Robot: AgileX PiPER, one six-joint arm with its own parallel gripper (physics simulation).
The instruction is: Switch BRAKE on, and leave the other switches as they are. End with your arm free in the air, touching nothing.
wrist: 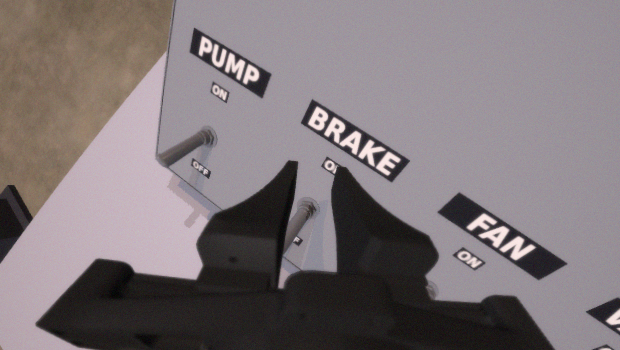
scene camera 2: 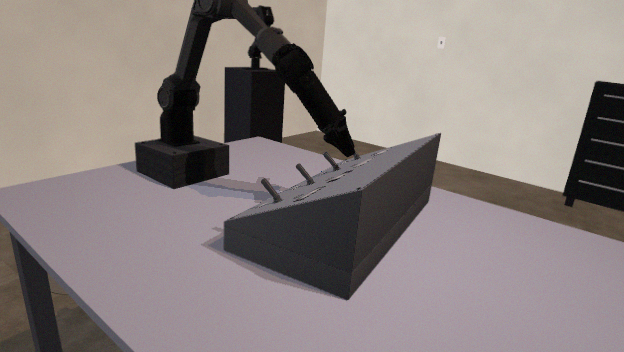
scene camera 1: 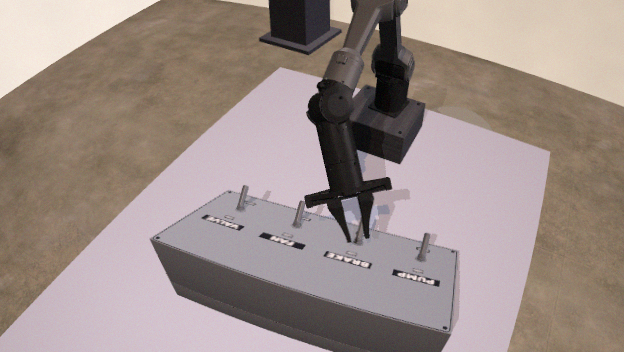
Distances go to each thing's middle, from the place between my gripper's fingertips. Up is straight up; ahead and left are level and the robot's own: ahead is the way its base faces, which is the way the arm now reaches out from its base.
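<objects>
Relative to the grey sloped switch box (scene camera 1: 253, 262), my gripper is 50 mm to the left, 60 mm above and 60 mm short of it.
</objects>
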